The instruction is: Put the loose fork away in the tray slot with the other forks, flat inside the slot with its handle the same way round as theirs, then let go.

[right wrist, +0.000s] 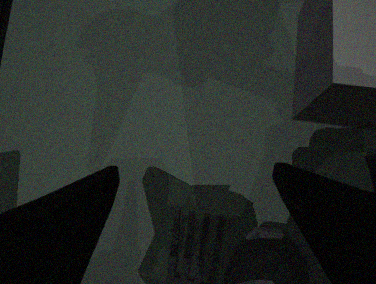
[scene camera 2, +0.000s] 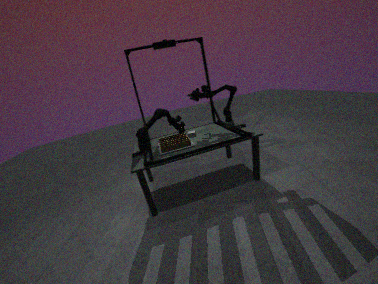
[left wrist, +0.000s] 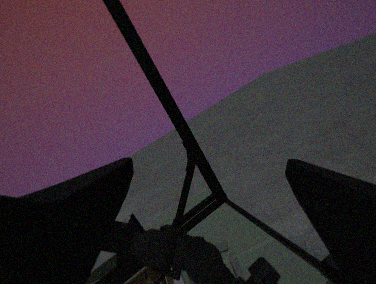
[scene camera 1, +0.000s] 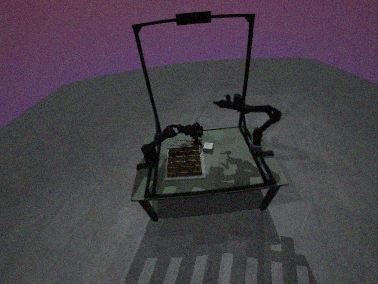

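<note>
The cutlery tray (scene camera 1: pixel 204 172), pale-rimmed with brown slots, lies left of the table's middle in scene camera 1 and also shows in scene camera 2 (scene camera 2: pixel 175 143). Its contents are too dark and small to tell apart. The loose fork cannot be made out in any view. My right gripper (scene camera 1: pixel 198 143) (scene camera 2: pixel 182 131) (right wrist: pixel 197 171) is open and empty, low over the table beside the tray's upper right corner in scene camera 1. Dark shadows lie under its fingers in the right wrist view. My left gripper (scene camera 1: pixel 216 103) (scene camera 2: pixel 190 95) (left wrist: pixel 208 165) is open and empty, high above the table.
A small white block (scene camera 1: pixel 208 146) (scene camera 2: pixel 191 133) (right wrist: pixel 356 40) stands close to the right gripper, just right of the tray's upper right corner in scene camera 1. A black overhead frame (scene camera 1: pixel 194 18) (scene camera 2: pixel 164 44) rises over the table (scene camera 1: pixel 175 189). Arm shadows fall across the table's right half.
</note>
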